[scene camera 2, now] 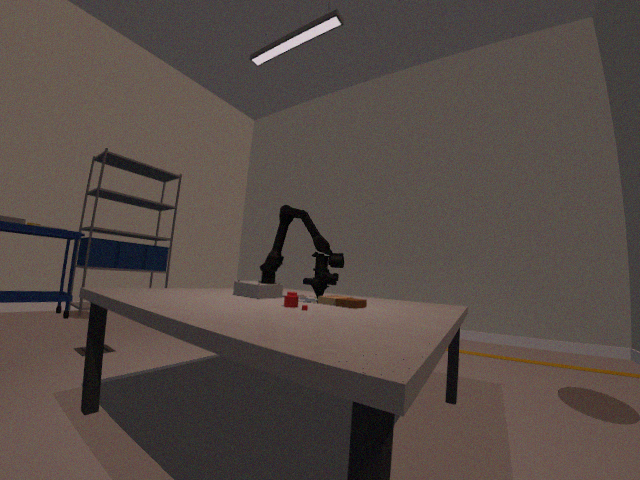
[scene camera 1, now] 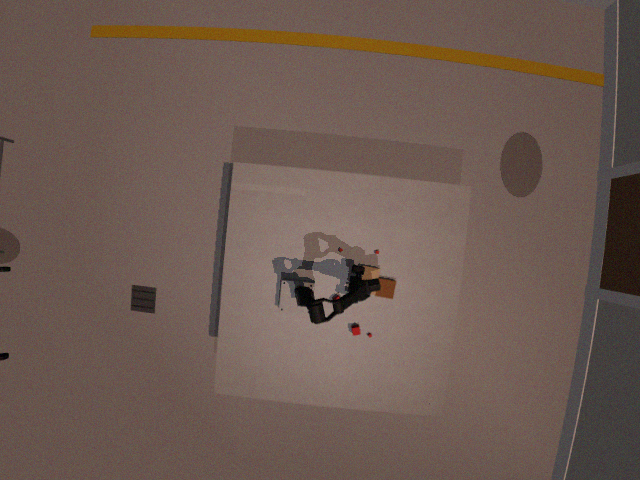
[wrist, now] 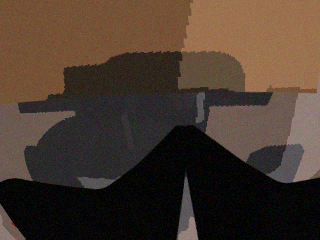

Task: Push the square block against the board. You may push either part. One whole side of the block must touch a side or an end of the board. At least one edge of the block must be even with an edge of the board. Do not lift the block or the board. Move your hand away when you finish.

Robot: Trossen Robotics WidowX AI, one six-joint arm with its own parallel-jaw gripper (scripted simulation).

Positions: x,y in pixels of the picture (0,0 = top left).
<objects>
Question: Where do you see a board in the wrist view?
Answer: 56,56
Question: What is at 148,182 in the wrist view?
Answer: The gripper.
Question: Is the gripper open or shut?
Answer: Shut.
</objects>
